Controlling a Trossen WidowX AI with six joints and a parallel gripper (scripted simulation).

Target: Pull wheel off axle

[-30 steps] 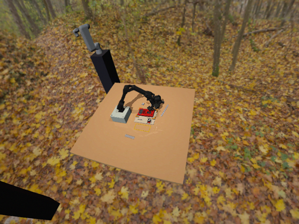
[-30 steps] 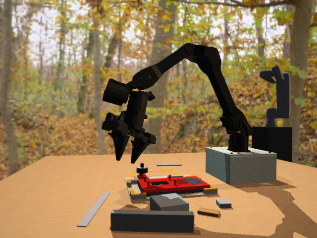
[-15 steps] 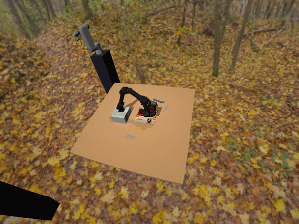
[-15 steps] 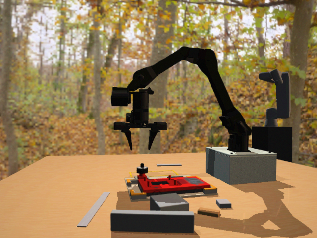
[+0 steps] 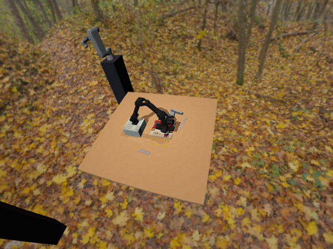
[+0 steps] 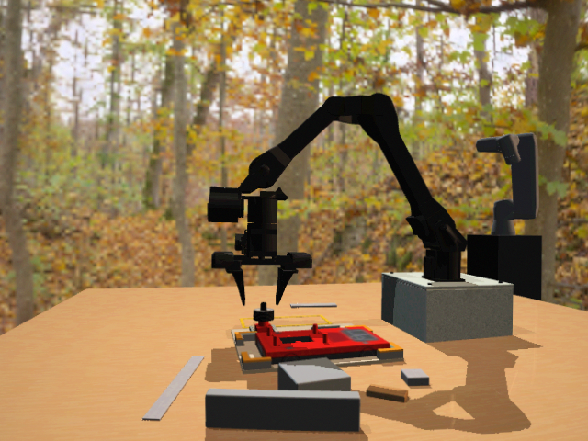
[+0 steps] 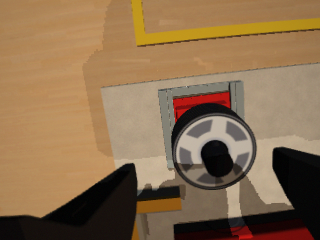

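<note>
My gripper tip is 1 cm past the wheel and 2 cm above it. Round my gripper tip: brown piece: 13 cm behind, 30 cm to the left, 5 cm below.
</note>
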